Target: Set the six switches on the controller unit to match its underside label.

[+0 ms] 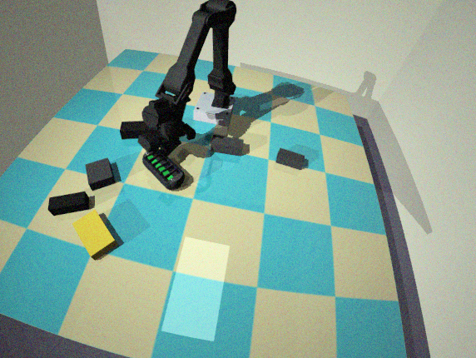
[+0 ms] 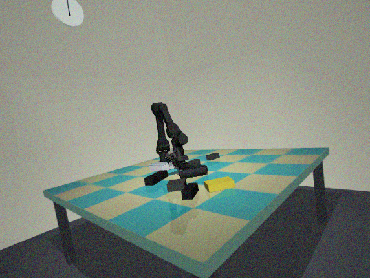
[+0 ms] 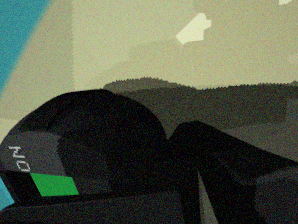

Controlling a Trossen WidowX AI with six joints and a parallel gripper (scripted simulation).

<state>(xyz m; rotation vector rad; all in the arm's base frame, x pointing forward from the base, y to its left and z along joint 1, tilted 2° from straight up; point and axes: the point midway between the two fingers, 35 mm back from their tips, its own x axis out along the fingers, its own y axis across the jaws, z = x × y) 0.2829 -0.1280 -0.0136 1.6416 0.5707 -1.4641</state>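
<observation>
Right now my gripper tip is 100 mm past the long dark block, 110 mm to the left of it and 20 mm below it. From my gripper tip the other things lie so: yellow block 310 mm ahead, 100 mm to the right, 10 mm above.
</observation>
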